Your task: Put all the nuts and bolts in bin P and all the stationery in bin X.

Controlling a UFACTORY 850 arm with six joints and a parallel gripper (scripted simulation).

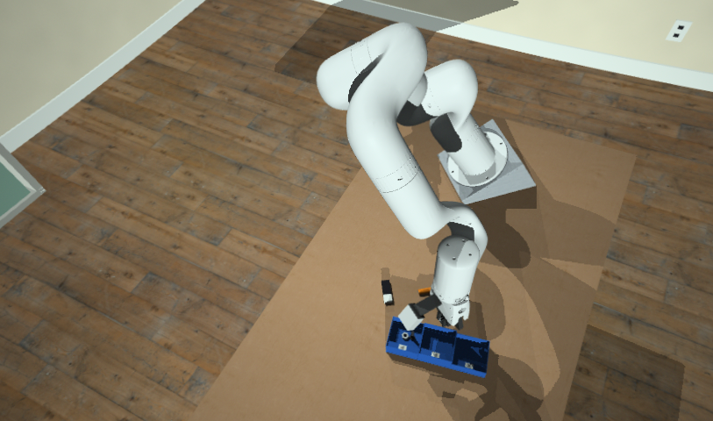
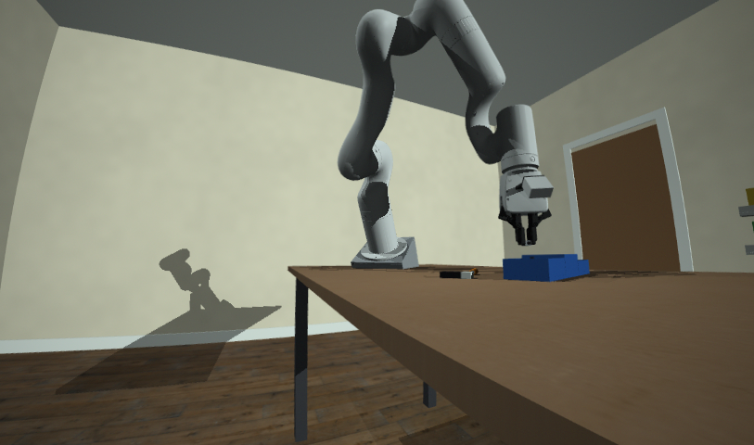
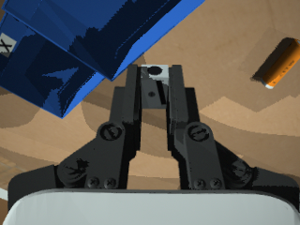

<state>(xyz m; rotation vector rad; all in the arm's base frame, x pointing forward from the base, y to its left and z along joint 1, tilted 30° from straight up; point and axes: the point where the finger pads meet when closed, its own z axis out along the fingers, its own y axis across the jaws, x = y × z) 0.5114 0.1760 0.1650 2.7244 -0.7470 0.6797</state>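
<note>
Now: hand 180 mm to the left of the black-and-white block, 80 mm above it and 30 mm past it. Also, from my hand: black bolt (70 mm below, 60 mm to the right, 50 mm ahead); blue bin (70 mm below, 50 mm ahead); nut (80 mm to the right, 80 mm below, 60 mm ahead).
</note>
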